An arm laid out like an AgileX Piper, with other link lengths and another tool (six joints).
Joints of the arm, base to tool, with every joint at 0 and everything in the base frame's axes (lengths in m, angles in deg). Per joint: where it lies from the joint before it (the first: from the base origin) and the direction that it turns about. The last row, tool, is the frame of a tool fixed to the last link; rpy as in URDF.
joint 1: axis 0 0 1 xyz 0 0 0.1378
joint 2: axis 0 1 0 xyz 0 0 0
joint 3: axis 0 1 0 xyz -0.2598 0 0.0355
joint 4: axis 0.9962 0 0.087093 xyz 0.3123 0 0.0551
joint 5: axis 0 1 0 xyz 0 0 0
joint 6: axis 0.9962 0 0.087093 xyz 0.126 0 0.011
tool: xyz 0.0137 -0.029 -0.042 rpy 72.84 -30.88 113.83
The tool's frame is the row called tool.
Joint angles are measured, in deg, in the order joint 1, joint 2, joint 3, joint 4, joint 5, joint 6. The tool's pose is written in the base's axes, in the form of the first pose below.
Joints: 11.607 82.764 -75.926 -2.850 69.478 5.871
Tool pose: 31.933 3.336 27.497 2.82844 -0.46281 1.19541
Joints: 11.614 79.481 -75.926 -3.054 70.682 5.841
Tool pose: 30.827 3.058 29.302 2.79189 -0.47924 1.21155
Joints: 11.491 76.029 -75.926 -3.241 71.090 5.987
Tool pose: 29.764 2.739 31.126 2.73904 -0.50520 1.23146
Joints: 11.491 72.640 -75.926 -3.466 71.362 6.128
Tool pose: 28.644 2.466 32.852 2.68317 -0.53023 1.25617
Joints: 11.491 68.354 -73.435 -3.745 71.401 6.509
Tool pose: 26.936 2.079 33.493 2.65067 -0.54391 1.26611
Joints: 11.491 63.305 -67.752 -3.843 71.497 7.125
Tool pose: 24.650 1.639 32.461 2.66490 -0.54097 1.24892
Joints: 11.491 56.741 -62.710 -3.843 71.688 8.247
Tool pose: 21.972 1.186 32.169 2.64560 -0.56140 1.24165
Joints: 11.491 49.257 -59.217 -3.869 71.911 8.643
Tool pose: 19.256 0.660 32.788 2.57860 -0.59677 1.27207
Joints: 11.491 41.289 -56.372 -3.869 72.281 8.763
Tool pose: 16.442 0.098 33.546 2.48875 -0.63596 1.32193
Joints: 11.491 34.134 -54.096 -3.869 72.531 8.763
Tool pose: 13.984 -0.401 34.061 2.39600 -0.66914 1.37801
